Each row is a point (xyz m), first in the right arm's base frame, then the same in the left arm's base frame.
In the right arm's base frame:
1: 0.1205 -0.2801 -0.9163
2: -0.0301 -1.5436 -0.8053
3: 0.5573 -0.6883 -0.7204
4: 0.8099 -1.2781 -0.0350
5: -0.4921 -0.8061 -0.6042
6: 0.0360 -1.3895 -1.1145
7: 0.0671 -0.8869 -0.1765
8: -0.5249 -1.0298 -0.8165
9: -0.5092 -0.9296 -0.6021
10: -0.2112 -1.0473 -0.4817
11: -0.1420 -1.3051 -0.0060
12: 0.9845 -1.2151 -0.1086
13: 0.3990 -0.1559 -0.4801
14: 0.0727 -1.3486 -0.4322
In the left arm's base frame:
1: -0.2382 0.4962 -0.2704
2: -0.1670 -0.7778 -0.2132
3: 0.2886 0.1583 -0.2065
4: 0.7805 -0.4035 0.3626
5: -0.6743 -0.1311 0.1364
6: -0.1991 -0.6057 -0.5183
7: -0.0248 -0.1334 0.4198
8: -0.7220 -0.3506 -0.0774
9: -0.6717 -0.2558 0.1341
10: -0.3396 -0.3273 0.1756
11: -0.1229 -0.5849 0.6048
12: 0.9215 -0.3109 0.2557
13: 0.1130 0.6505 0.0986
14: -0.0101 -0.5801 0.1391

